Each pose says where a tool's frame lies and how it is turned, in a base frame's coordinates. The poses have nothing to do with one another.
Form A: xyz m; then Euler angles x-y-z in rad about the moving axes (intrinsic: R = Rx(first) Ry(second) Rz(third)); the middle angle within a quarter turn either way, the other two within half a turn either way.
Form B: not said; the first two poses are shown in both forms.
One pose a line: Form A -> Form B
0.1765 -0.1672 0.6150 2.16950 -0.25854 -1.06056 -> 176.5 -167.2 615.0 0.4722 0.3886 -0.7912 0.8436 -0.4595 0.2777
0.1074 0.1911 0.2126 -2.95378 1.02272 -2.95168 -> 107.4 191.1 212.6 -0.5117 0.3420 -0.7882 0.0984 0.9347 0.3416
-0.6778 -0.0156 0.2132 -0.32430 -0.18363 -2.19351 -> -677.8 -15.6 213.2 -0.5734 -0.8039 0.1579 0.7986 -0.5056 0.3264
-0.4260 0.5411 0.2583 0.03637 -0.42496 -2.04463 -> -426.0 541.1 258.3 -0.4157 -0.8824 -0.2204 0.8107 -0.4693 0.3500
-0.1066 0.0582 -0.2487 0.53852 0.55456 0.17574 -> -106.6 58.2 -248.7 0.8370 0.4160 -0.3554 -0.1486 0.7980 0.5840
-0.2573 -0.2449 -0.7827 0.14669 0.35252 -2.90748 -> -257.3 -244.9 -782.7 -0.9129 -0.2786 0.2983 0.2177 -0.9506 -0.2214
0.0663 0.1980 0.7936 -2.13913 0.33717 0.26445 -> 66.3 198.0 793.6 0.9109 -0.4098 -0.0484 -0.2467 -0.4466 -0.8600
